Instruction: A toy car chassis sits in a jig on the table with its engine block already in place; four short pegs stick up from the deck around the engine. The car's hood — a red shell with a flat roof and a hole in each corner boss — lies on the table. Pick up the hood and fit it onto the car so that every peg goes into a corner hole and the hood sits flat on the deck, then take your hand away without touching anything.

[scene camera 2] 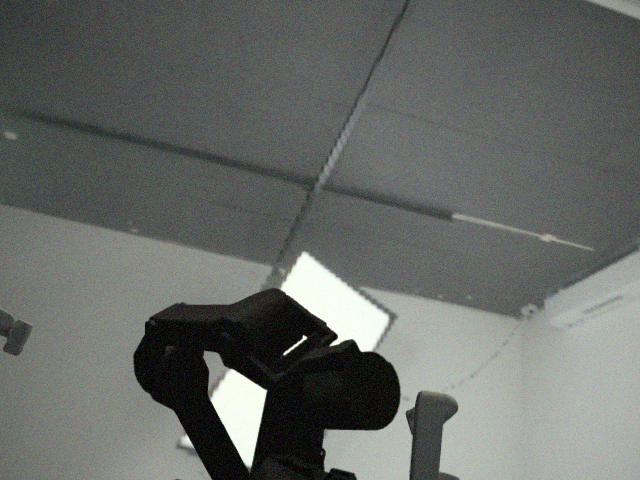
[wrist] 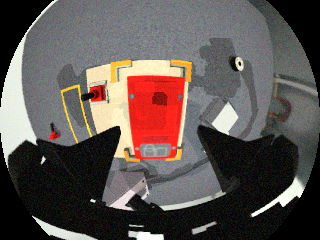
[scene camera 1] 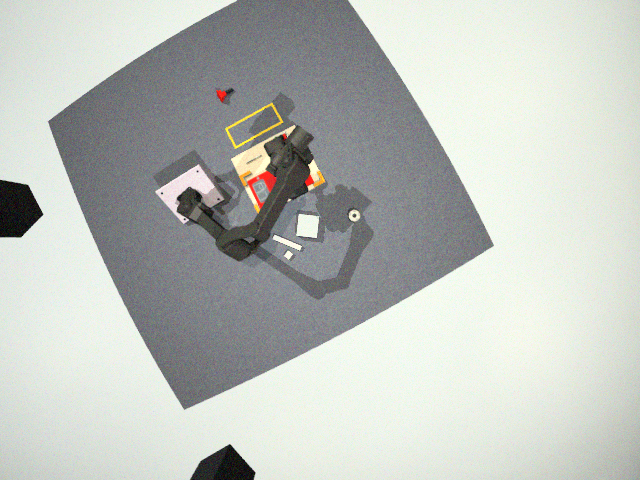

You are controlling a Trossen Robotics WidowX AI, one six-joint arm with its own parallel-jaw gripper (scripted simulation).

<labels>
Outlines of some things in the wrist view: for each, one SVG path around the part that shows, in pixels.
My gripper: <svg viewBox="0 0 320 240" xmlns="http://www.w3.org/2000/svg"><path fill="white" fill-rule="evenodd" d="M7 160L12 183L33 217L97 240L137 240L128 237L129 231L163 233L164 240L267 240L299 201L295 195L284 207L277 201L267 211L249 216L283 195L295 180L299 149L284 135L244 141L199 125L196 132L221 191L237 189L211 201L172 211L124 211L89 201L103 200L108 172L119 148L119 125L71 147L43 139L36 140L36 145L24 140L9 152ZM216 220L217 224L209 225L209 227L205 228L205 232L193 235L192 229L199 228L201 225L215 223Z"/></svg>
A red hood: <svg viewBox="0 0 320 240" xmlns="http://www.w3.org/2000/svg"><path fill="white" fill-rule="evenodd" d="M137 81L135 83L136 127L139 136L175 136L177 107L179 107L177 96L179 96L180 83Z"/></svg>
</labels>
